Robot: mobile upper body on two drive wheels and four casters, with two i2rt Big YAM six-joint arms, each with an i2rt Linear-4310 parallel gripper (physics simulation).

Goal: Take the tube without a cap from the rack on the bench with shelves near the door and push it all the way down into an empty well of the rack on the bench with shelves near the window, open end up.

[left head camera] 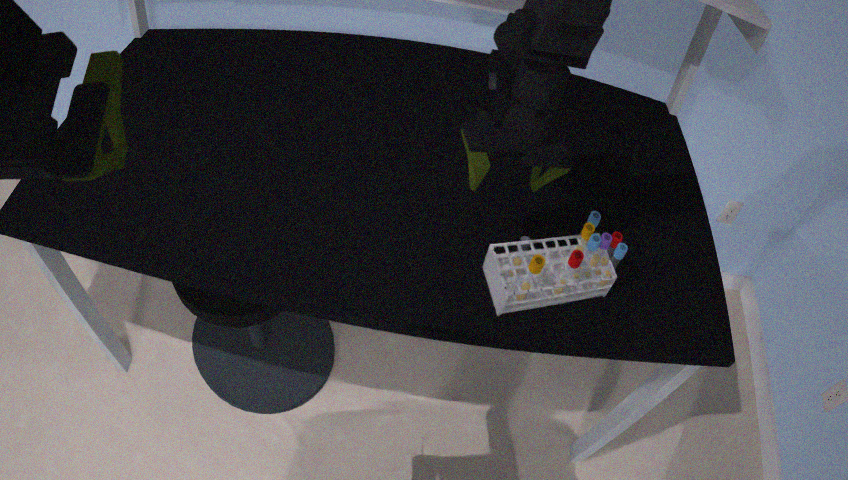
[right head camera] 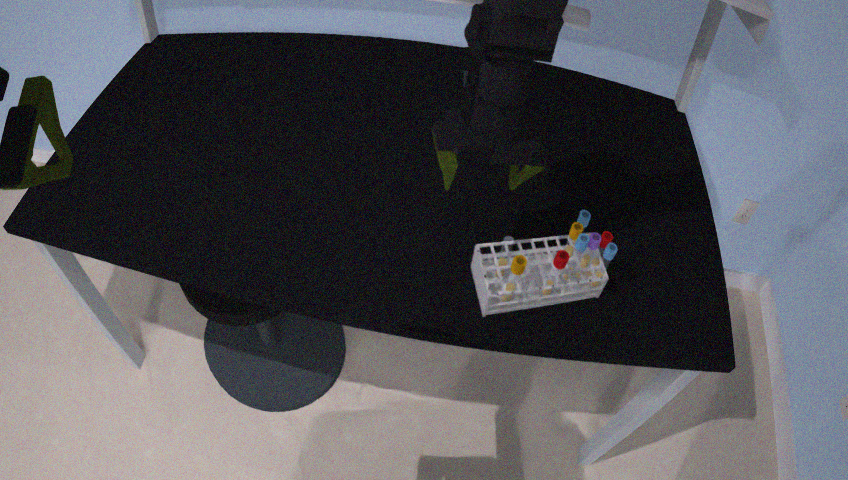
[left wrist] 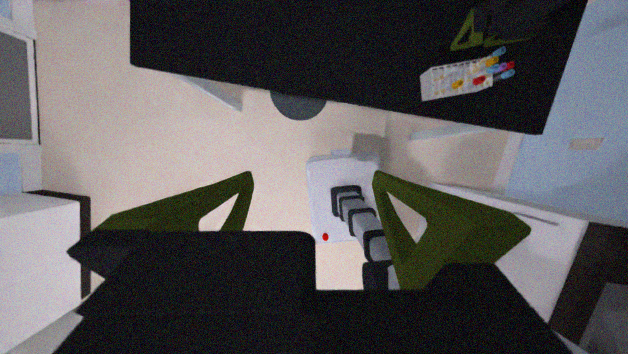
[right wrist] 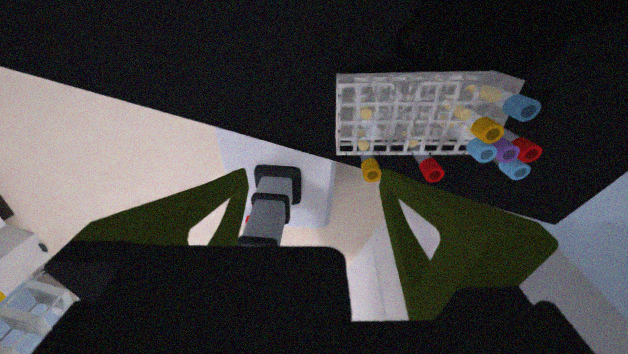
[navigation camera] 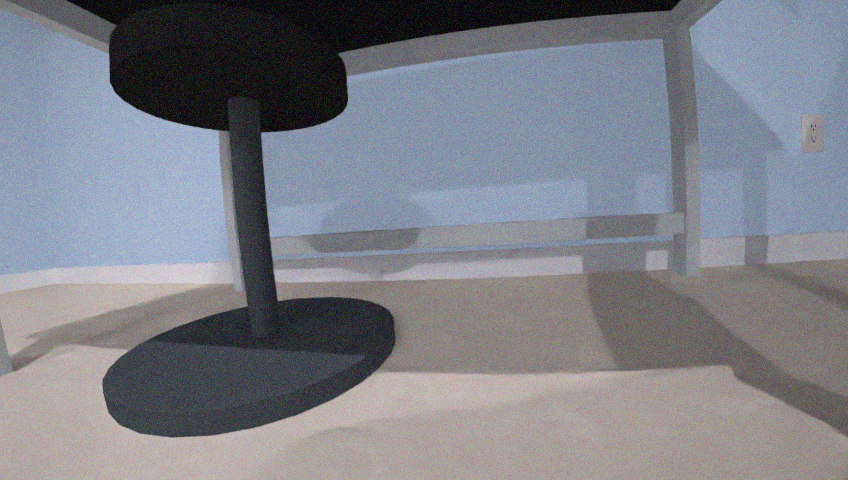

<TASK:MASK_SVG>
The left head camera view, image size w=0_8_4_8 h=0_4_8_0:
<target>my left gripper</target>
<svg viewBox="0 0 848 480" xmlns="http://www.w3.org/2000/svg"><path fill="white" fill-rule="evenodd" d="M117 51L91 54L83 84L79 84L74 88L64 132L59 135L56 132L58 121L51 114L61 78L69 77L77 54L77 47L64 32L41 34L24 91L19 95L0 80L0 179L61 178L64 181L94 180L107 172L124 167L127 142L121 116L123 58ZM105 125L113 142L113 152L103 154L101 148Z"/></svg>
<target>my right gripper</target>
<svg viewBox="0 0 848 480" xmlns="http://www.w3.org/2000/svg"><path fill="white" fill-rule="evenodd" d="M558 108L554 111L536 113L536 109L520 104L515 99L511 89L510 99L500 129L496 127L490 111L477 111L475 122L463 122L461 133L468 157L471 191L476 190L489 171L491 165L487 154L492 156L493 152L516 153L521 165L533 166L530 179L532 192L568 173L572 166L572 161L568 154L568 148L554 122ZM550 167L550 169L538 179L541 168Z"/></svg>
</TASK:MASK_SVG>
